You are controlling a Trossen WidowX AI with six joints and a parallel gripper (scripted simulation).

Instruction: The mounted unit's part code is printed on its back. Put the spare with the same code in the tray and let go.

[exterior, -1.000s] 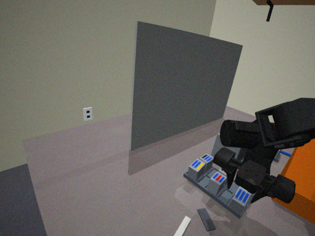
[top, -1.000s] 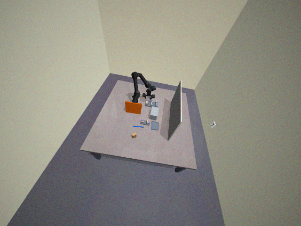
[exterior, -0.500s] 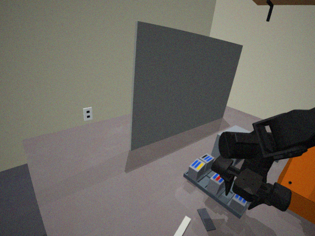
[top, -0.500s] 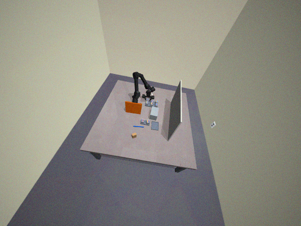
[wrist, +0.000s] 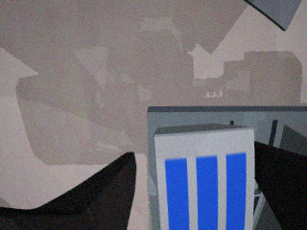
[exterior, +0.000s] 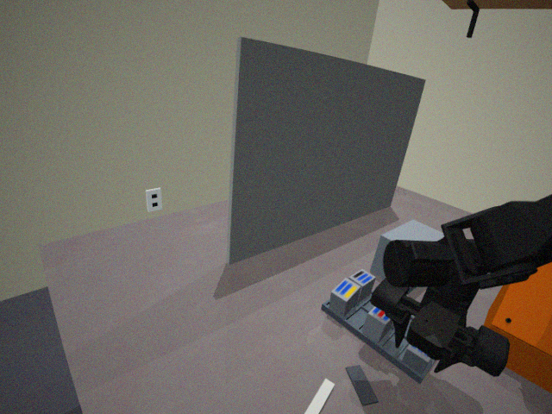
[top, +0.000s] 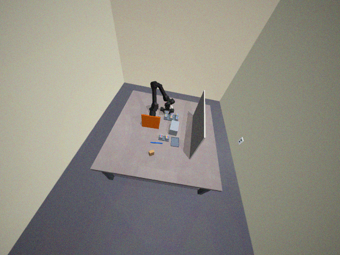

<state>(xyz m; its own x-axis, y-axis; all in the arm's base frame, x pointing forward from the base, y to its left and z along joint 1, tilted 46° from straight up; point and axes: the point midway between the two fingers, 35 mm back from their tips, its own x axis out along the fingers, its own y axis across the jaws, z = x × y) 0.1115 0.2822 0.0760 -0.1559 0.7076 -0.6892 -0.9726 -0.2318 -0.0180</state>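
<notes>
My gripper tip is 30 mm below the grey spare. The rest, counted from my gripper tip: tray (210 mm ahead, 400 mm to the right, 20 mm below); grey mounted unit (160 mm ahead, 230 mm to the right, 30 mm above); rack (70 mm ahead, 400 mm to the right, 10 mm below).
</notes>
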